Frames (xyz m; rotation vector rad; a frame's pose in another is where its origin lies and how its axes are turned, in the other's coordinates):
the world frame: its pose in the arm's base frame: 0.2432 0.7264 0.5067 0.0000 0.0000 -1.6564
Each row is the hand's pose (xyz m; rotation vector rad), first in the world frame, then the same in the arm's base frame.
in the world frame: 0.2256 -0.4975 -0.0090 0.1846 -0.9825 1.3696
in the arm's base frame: -0.2718 0.5442 0.4977 -0.5494 -0.7341 -0.1615
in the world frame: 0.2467 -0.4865 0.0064 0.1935 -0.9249 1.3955
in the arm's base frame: -0.2626 0.5222 0.5131 -0.5037 -0.7026 -0.1494
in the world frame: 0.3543 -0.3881 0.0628 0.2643 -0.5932 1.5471
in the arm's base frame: -0.1738 0.4066 0.5695 -0.2324 -0.5360 -0.0578
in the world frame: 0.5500 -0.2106 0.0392 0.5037 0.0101 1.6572
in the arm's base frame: -0.0137 0.1964 0.5459 0.3087 -0.3231 0.0314
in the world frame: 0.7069 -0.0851 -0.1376 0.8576 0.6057 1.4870
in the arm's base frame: 0.0980 0.0294 0.3691 0.9243 -0.2002 -0.0330
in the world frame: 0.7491 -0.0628 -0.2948 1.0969 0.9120 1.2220
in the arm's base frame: 0.1166 -0.0146 0.2119 1.3096 -0.1773 -0.1724
